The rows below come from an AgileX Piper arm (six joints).
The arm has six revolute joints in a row. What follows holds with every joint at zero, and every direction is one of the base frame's. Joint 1 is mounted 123 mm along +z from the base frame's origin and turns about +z. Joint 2 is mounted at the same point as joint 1 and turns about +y. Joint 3 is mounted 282.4 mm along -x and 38.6 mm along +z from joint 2 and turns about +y. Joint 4 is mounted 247.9 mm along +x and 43.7 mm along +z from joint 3 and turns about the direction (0.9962, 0, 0.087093). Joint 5 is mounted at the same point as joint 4 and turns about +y. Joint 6 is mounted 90.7 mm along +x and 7.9 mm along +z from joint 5 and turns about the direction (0.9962, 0, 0.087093). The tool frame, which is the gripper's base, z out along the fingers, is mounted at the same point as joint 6; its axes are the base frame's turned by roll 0, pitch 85 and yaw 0 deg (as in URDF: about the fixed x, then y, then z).
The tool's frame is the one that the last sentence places.
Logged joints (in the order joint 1, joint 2, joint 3, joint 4, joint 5, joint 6), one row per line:
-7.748 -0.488 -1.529 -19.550 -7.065 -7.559
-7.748 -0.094 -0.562 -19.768 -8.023 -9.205
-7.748 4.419 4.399 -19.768 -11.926 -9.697
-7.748 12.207 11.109 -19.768 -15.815 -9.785
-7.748 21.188 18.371 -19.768 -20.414 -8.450
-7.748 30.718 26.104 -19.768 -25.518 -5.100
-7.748 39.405 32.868 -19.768 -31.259 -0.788
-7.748 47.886 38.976 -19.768 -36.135 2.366
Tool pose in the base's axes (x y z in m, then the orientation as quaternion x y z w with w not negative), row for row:
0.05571 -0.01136 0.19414 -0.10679 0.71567 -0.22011 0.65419
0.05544 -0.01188 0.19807 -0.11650 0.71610 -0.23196 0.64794
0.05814 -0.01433 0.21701 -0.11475 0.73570 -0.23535 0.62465
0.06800 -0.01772 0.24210 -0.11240 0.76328 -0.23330 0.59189
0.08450 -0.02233 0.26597 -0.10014 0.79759 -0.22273 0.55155
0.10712 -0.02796 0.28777 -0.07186 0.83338 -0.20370 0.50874
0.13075 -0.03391 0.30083 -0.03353 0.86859 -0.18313 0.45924
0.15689 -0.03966 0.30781 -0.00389 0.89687 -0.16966 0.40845
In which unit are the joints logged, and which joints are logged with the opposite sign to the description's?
The joints are logged in degrees. Opposite sign: joint 3, joint 5.
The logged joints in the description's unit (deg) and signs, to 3 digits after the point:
-7.748 -0.488 1.529 -19.550 7.065 -7.559
-7.748 -0.094 0.562 -19.768 8.023 -9.205
-7.748 4.419 -4.399 -19.768 11.926 -9.697
-7.748 12.207 -11.109 -19.768 15.815 -9.785
-7.748 21.188 -18.371 -19.768 20.414 -8.450
-7.748 30.718 -26.104 -19.768 25.518 -5.100
-7.748 39.405 -32.868 -19.768 31.259 -0.788
-7.748 47.886 -38.976 -19.768 36.135 2.366

